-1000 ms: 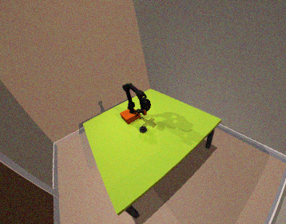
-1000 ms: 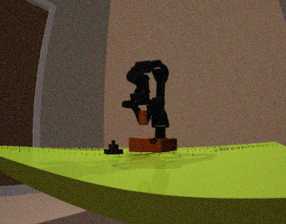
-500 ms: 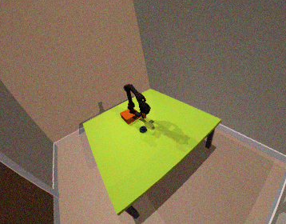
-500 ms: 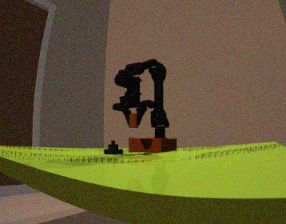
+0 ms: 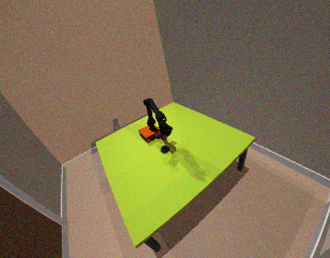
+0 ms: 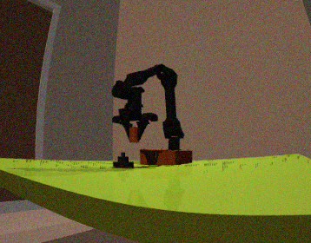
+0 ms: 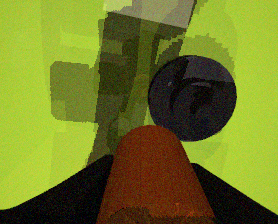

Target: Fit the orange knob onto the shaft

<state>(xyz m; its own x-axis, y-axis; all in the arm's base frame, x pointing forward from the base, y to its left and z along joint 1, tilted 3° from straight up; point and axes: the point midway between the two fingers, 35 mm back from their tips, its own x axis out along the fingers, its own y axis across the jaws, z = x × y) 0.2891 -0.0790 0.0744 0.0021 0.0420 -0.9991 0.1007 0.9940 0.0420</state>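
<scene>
The pedestal lies 80 mm below my gripper tip, 40 mm to the right of it and 10 mm ahead of it. The rest, counted from my gripper tip: orange knob: 20 mm above.
</scene>
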